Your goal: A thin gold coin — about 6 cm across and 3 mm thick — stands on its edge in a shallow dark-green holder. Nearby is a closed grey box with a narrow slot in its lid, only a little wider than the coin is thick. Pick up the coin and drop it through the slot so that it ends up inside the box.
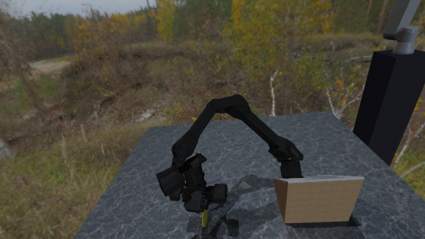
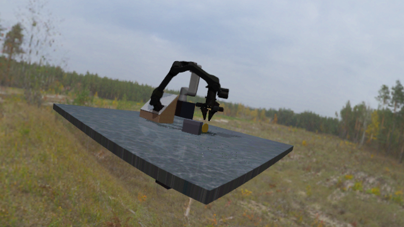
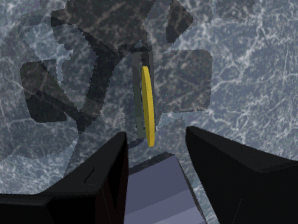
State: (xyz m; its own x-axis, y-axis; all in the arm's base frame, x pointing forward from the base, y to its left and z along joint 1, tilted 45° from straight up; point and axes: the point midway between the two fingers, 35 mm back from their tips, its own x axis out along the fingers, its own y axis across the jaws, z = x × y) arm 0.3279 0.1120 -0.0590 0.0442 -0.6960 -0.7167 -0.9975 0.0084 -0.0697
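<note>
My gripper tip is 5 cm above the gold coin.
</note>
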